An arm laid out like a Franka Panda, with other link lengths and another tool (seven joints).
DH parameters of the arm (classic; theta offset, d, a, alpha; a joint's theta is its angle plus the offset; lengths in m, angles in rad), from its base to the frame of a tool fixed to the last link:
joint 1: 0 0.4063 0 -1.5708
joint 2: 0 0 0 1.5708
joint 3: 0 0.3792 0.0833 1.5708
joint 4: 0 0 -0.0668 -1.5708
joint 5: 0 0.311 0 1.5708
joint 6: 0 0 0.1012 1.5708
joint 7: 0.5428 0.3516 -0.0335 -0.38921
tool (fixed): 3.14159 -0.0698 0 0
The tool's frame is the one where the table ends.
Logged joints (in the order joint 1, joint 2, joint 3, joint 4, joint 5, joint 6, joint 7), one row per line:
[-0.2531 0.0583 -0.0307 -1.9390 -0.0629 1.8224 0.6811]
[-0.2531 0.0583 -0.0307 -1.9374 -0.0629 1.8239 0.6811]
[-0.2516 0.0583 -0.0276 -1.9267 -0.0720 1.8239 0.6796]
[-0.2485 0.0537 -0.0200 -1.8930 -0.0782 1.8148 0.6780]
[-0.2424 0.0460 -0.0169 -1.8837 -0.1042 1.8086 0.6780]
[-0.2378 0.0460 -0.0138 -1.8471 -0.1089 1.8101 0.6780]
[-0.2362 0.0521 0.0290 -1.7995 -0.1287 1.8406 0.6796]
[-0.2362 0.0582 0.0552 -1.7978 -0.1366 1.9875 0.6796]
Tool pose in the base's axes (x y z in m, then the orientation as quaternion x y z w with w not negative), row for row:
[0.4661 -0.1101 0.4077 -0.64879 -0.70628 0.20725 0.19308]
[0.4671 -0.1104 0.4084 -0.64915 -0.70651 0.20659 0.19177]
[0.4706 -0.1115 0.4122 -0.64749 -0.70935 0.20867 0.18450]
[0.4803 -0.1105 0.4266 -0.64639 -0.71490 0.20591 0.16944]
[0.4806 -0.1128 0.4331 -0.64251 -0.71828 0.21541 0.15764]
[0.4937 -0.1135 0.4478 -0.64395 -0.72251 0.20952 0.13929]
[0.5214 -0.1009 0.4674 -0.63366 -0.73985 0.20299 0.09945]
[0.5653 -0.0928 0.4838 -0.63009 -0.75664 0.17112 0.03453]
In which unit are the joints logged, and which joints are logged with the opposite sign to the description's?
The joints are logged in radians. Opposite sign: none.
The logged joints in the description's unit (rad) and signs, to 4 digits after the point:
[-0.2531 0.0583 -0.0307 -1.9390 -0.0629 1.8224 0.6811]
[-0.2531 0.0583 -0.0307 -1.9374 -0.0629 1.8239 0.6811]
[-0.2516 0.0583 -0.0276 -1.9267 -0.0720 1.8239 0.6796]
[-0.2485 0.0537 -0.0200 -1.8930 -0.0782 1.8148 0.6780]
[-0.2424 0.0460 -0.0169 -1.8837 -0.1042 1.8086 0.6780]
[-0.2378 0.0460 -0.0138 -1.8471 -0.1089 1.8101 0.6780]
[-0.2362 0.0521 0.0290 -1.7995 -0.1287 1.8406 0.6796]
[-0.2362 0.0582 0.0552 -1.7978 -0.1366 1.9875 0.6796]

